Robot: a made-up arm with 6 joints. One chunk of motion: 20 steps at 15 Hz.
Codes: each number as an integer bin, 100 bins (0 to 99) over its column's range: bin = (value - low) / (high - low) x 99, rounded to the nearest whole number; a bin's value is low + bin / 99 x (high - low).
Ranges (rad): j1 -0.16..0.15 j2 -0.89..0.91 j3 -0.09..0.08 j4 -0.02..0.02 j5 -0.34..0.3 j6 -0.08..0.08
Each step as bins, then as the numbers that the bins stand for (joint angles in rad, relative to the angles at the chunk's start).
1 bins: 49 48 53 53 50 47
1 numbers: -0.0066 -0.0173 0.0010 0.0014 -0.0168 -0.0040
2 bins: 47 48 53 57 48 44
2 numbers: -0.0128 -0.0173 0.0010 0.0030 -0.0297 -0.0089
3 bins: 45 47 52 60 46 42
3 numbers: -0.0191 -0.0355 -0.0007 0.0042 -0.0426 -0.0121
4 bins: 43 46 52 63 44 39
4 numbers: -0.0254 -0.0536 -0.0007 0.0055 -0.0556 -0.0170
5 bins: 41 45 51 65 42 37
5 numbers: -0.0316 -0.0718 -0.0024 0.0063 -0.0685 -0.0202
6 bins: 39 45 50 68 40 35
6 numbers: -0.0379 -0.0718 -0.0041 0.0075 -0.0814 -0.0234
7 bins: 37 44 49 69 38 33
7 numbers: -0.0441 -0.0900 -0.0059 0.0079 -0.0943 -0.0267
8 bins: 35 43 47 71 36 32
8 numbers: -0.0504 -0.1082 -0.0093 0.0087 -0.1073 -0.0283
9 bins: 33 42 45 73 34 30
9 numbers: -0.0567 -0.1264 -0.0127 0.0095 -0.1202 -0.0315
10 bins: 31 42 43 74 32 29
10 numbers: -0.0629 -0.1264 -0.0162 0.0099 -0.1331 -0.0331
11 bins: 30 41 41 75 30 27
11 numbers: -0.0661 -0.1445 -0.0196 0.0103 -0.1461 -0.0364
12 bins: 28 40 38 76 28 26
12 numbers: -0.0723 -0.1627 -0.0247 0.0107 -0.1590 -0.0380
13 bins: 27 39 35 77 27 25
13 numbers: -0.0755 -0.1809 -0.0299 0.0111 -0.1655 -0.0396
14 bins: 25 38 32 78 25 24
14 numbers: -0.0817 -0.1991 -0.0351 0.0115 -0.1784 -0.0412
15 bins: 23 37 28 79 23 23
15 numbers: -0.0880 -0.2173 -0.0419 0.0119 -0.1913 -0.0428
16 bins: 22 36 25 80 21 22
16 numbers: -0.0911 -0.2355 -0.0471 0.0123 -0.2042 -0.0444
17 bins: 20 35 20 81 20 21
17 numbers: -0.0974 -0.2536 -0.0557 0.0127 -0.2107 -0.0461
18 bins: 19 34 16 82 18 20
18 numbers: -0.1005 -0.2718 -0.0625 0.0131 -0.2236 -0.0477
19 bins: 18 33 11 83 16 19
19 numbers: -0.1036 -0.2900 -0.0711 0.0135 -0.2366 -0.0493
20 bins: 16 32 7 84 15 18
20 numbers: -0.1099 -0.3082 -0.0780 0.0139 -0.2430 -0.0509
